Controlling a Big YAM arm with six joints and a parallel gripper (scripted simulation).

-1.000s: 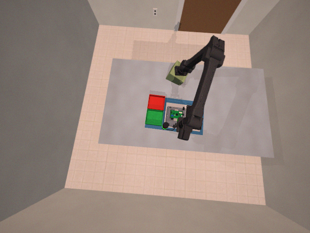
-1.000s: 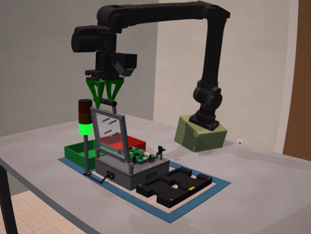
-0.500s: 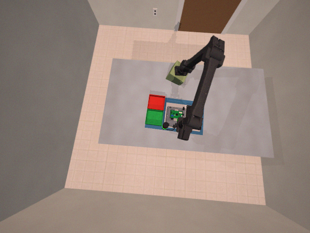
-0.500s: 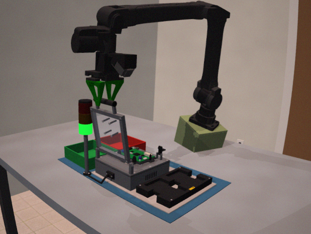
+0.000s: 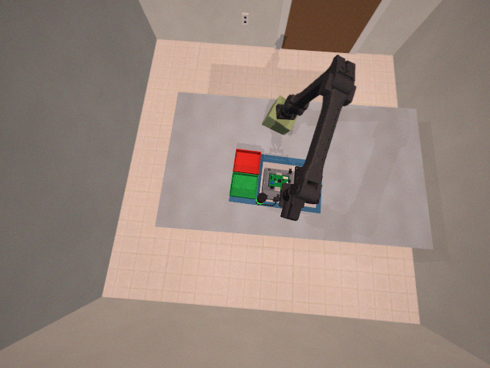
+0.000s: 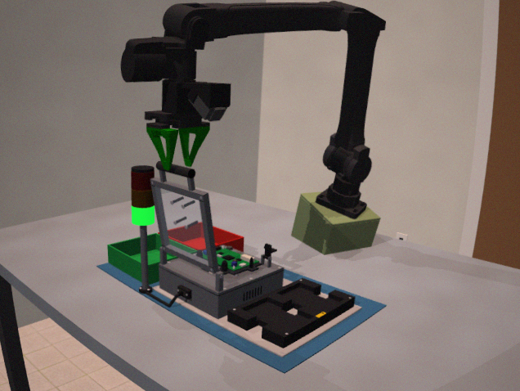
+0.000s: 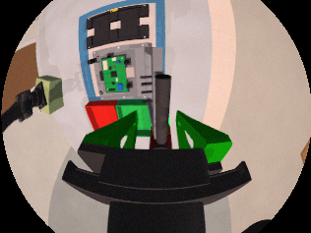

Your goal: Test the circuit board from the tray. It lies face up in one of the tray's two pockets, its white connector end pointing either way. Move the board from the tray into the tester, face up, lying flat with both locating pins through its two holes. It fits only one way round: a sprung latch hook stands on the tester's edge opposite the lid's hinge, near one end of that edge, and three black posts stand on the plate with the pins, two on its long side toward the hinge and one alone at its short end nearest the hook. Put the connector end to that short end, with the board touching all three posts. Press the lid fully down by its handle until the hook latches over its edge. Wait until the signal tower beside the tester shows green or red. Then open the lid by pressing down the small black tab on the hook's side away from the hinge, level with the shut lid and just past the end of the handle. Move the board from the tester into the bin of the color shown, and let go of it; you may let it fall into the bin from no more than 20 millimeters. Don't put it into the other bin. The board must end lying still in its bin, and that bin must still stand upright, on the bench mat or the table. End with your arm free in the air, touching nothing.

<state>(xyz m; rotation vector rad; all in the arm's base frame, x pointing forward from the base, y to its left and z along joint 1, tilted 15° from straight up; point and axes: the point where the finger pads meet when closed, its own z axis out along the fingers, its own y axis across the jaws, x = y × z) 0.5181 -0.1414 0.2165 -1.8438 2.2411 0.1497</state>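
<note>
My gripper is now 120 mm past the tester plate, 30 mm to the right of it and 210 mm above it. Round my hand: clear lid 10 mm behind, 100 mm below; then latch hook 180 mm behind, 90 mm to the left, 190 mm below; then green bin 120 mm behind, 180 mm to the right, 270 mm below.
</note>
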